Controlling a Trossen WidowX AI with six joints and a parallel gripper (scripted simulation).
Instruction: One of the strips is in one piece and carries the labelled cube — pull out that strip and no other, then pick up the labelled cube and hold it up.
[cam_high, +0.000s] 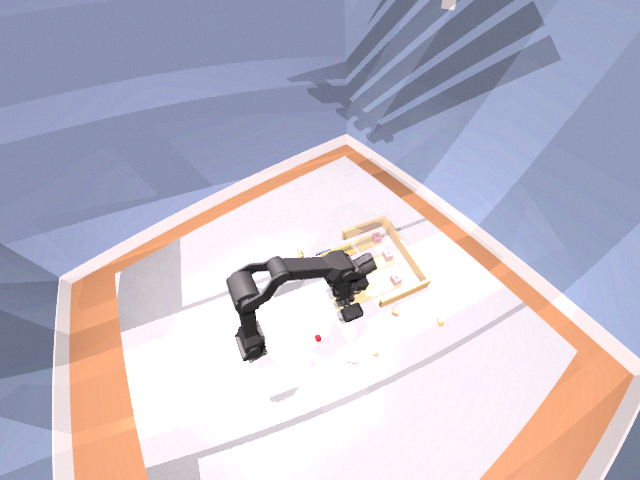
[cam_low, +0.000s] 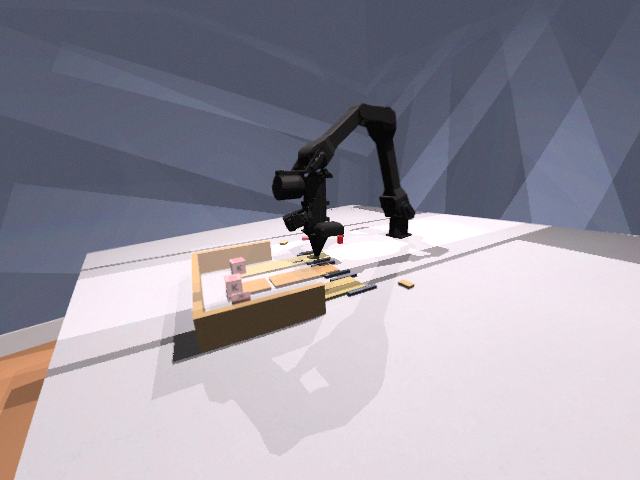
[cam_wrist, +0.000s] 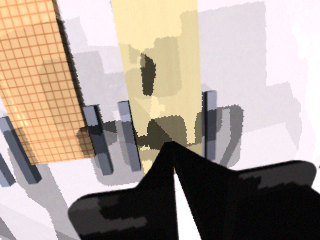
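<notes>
Now: gripper tip 14 cm past the red block, 6 cm to the left of it and 1 cm below it.
</notes>
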